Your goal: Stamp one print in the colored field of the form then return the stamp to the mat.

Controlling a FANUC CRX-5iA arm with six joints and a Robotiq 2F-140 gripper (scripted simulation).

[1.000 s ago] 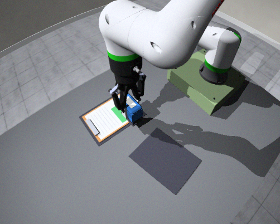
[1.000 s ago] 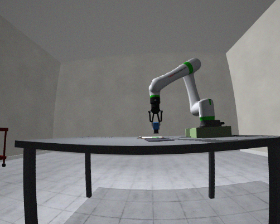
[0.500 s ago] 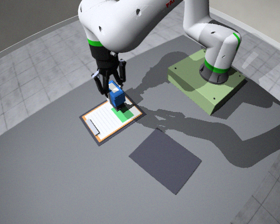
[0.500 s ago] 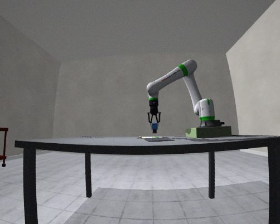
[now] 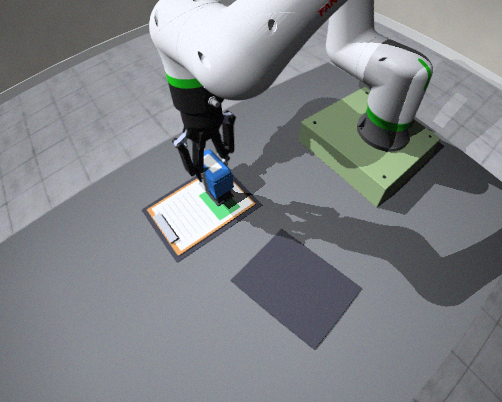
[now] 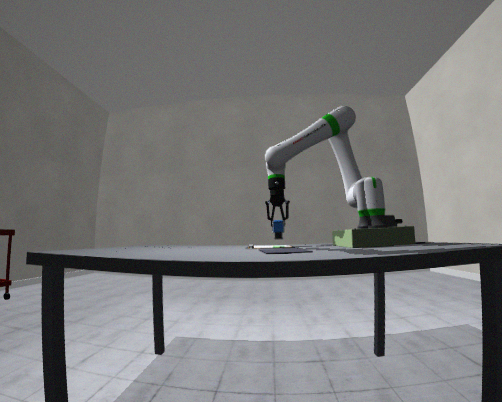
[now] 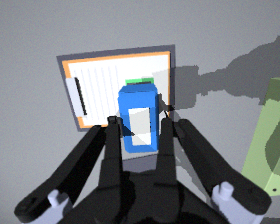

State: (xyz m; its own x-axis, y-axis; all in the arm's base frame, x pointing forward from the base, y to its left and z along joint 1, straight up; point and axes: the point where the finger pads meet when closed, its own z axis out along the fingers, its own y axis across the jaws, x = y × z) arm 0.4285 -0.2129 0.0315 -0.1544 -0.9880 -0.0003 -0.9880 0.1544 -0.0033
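My hand is 280 mm to the right of the dark mat, 110 mm above it and 40 mm short of it. The rest, counted from my hand: blue stamp (20 mm below).
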